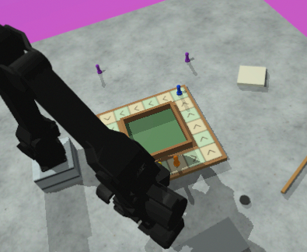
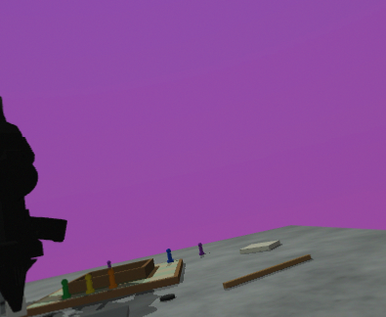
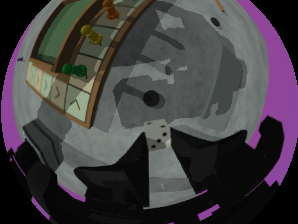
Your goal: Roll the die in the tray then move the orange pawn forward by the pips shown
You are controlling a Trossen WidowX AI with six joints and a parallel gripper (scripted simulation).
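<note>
The orange pawn lies 140 mm ahead of my gripper tip and 100 mm to the left of it. Round my gripper tip: white die: right at my gripper tip; green pawn: 50 mm ahead, 110 mm to the left; yellow pawn: 100 mm ahead, 100 mm to the left.
</note>
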